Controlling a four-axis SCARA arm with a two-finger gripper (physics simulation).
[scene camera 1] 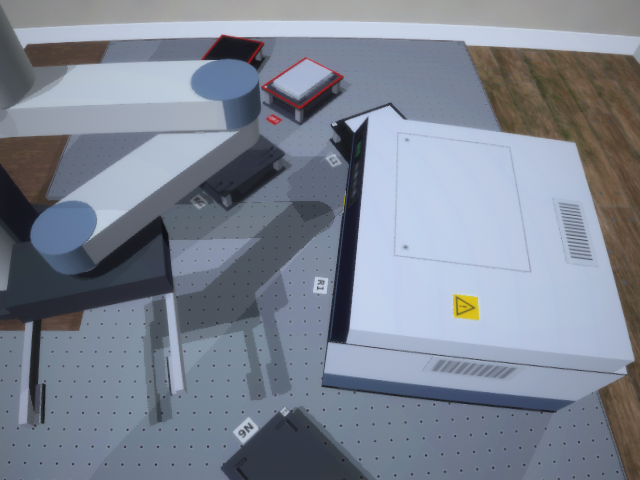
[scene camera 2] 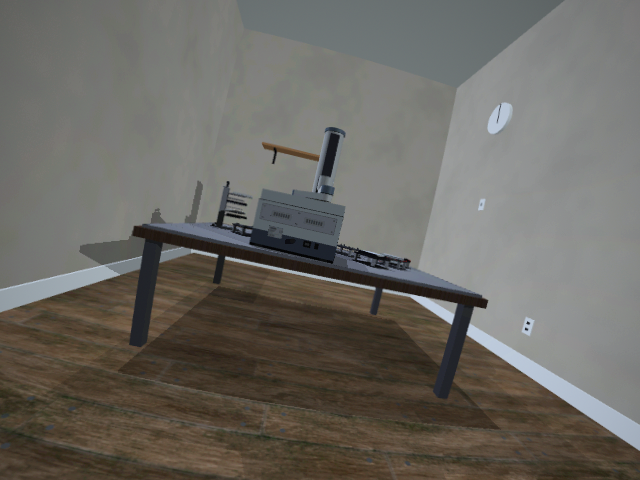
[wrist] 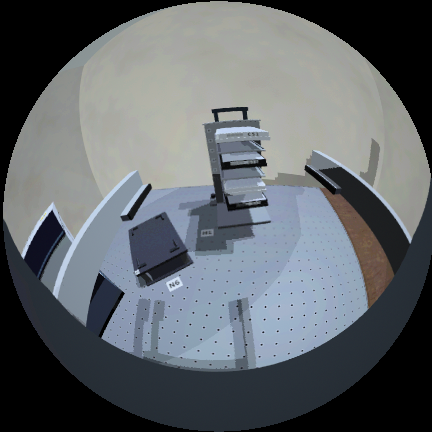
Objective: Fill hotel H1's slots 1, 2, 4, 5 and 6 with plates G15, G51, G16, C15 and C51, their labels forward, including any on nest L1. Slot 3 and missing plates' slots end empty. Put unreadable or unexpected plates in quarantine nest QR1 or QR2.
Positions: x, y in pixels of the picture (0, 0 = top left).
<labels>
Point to a light grey plate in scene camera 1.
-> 300, 81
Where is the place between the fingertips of my gripper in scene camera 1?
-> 104, 409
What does my gripper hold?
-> Nothing.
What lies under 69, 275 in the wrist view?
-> My gripper.
</labels>
